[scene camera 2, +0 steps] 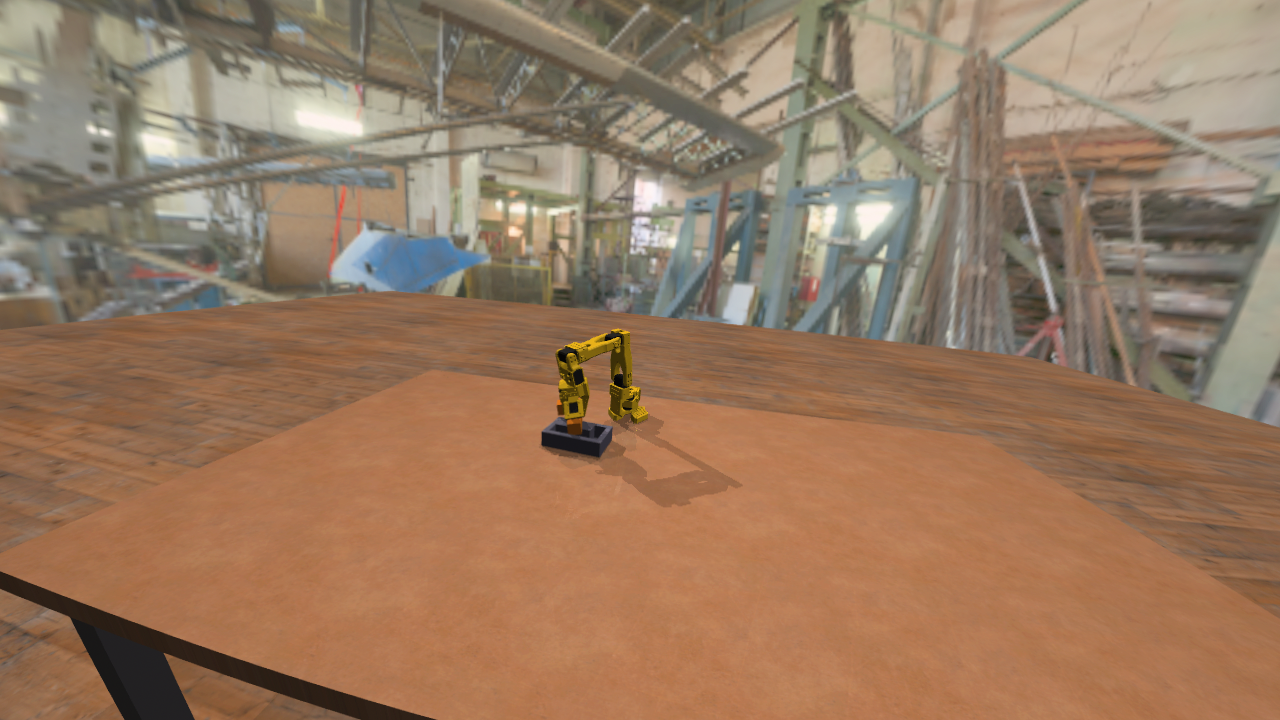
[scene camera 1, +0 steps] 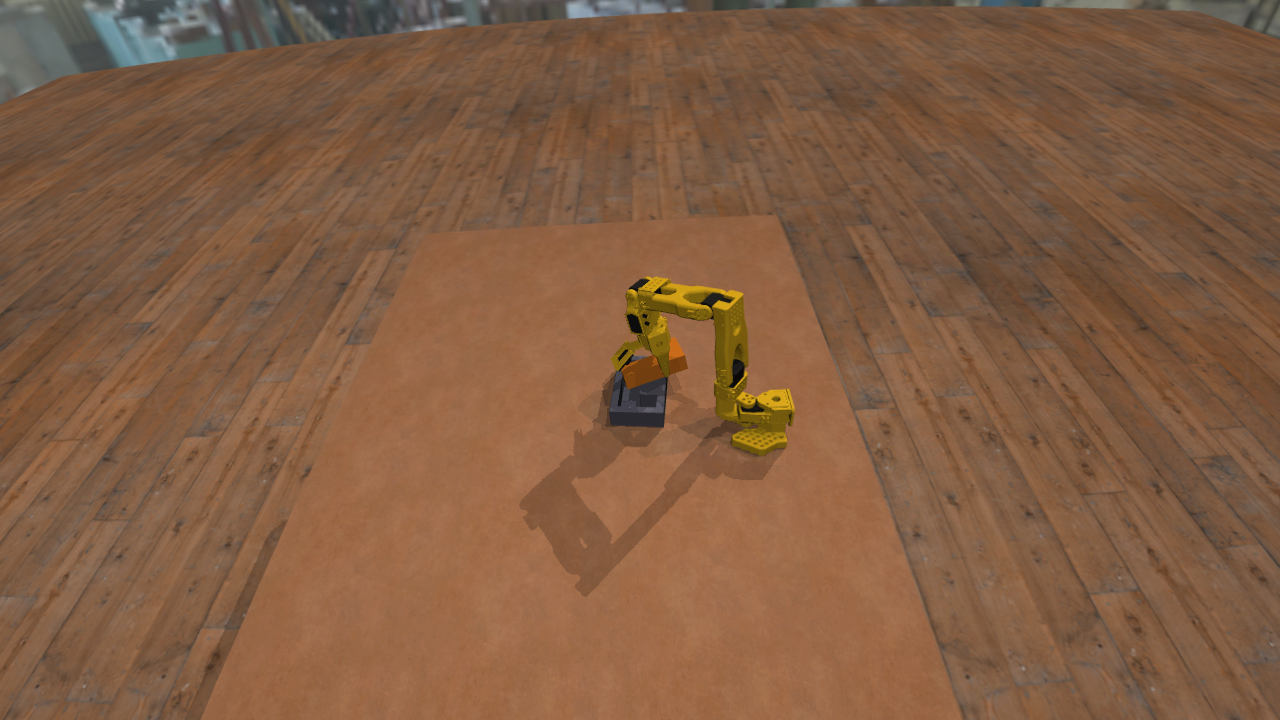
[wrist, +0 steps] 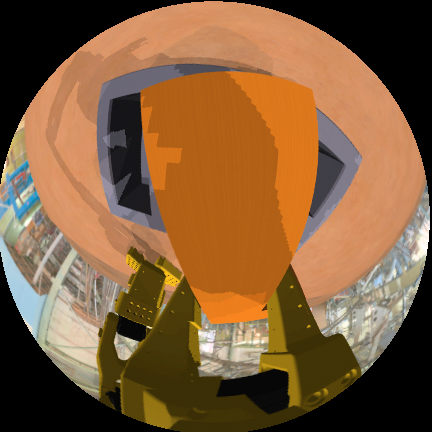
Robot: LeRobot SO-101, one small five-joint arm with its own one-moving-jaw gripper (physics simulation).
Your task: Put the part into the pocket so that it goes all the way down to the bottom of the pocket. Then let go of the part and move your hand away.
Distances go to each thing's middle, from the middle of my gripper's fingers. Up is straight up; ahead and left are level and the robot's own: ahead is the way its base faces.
My hand is 7 cm above the grey pocket block [scene camera 1: 644,405], 4 cm to the right of it and 3 cm short of it. From my hand the other things lie so: orange part [scene camera 1: 645,370]: 4 cm below, 1 cm to the left.
